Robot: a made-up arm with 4 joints.
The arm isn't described. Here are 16 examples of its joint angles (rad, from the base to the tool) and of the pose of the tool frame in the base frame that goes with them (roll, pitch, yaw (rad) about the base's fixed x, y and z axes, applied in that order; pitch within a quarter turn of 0, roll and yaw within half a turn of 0; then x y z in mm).
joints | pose
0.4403 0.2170 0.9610 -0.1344 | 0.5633 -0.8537 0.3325 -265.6 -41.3 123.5
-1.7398 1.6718 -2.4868 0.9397 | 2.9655 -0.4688 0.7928 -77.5 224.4 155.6
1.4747 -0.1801 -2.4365 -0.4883 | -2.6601 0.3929 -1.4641 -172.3 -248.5 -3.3
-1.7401 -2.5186 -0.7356 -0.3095 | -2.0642 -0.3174 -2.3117 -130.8 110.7 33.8
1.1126 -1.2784 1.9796 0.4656 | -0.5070 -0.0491 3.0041 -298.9 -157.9 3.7
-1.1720 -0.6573 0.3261 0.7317 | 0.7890 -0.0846 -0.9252 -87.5 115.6 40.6
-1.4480 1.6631 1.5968 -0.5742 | 1.3618 0.3026 -2.9641 -238.8 179.2 94.1
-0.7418 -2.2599 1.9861 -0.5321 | -1.3041 0.4969 1.2487 -264.9 185.6 -43.7
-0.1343 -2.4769 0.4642 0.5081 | -1.3793 0.3711 0.0761 -222.5 -5.7 -41.1
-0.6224 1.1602 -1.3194 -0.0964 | 2.0126 0.2600 0.8075 -194.4 133.4 65.4
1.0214 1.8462 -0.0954 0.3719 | 2.5880 -0.0053 1.1457 -161.3 -109.6 84.8
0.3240 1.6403 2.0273 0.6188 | 2.7226 -0.0855 -1.6669 -279.6 -164.6 82.5
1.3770 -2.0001 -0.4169 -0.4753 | -2.1444 -0.1623 0.9295 -116.5 -131.2 -7.0
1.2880 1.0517 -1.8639 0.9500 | -2.8348 0.5421 -3.0122 -258.5 -207.4 71.5
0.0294 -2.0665 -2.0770 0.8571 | 0.0870 -0.3374 -2.1017 -349.4 -79.3 -9.0
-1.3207 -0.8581 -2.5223 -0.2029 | -2.1275 0.2687 2.1617 -156.5 231.0 7.1
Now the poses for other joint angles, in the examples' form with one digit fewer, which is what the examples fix.
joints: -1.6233 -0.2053 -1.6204 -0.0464
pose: -2.731 1.208 1.471 -50 177 11
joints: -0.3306 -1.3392 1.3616 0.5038
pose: -0.435 -0.202 0.978 -227 142 6
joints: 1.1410 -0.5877 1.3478 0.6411
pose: -0.030 -0.631 2.271 -274 -106 67
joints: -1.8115 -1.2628 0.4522 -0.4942
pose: -0.972 0.084 -1.454 17 94 53
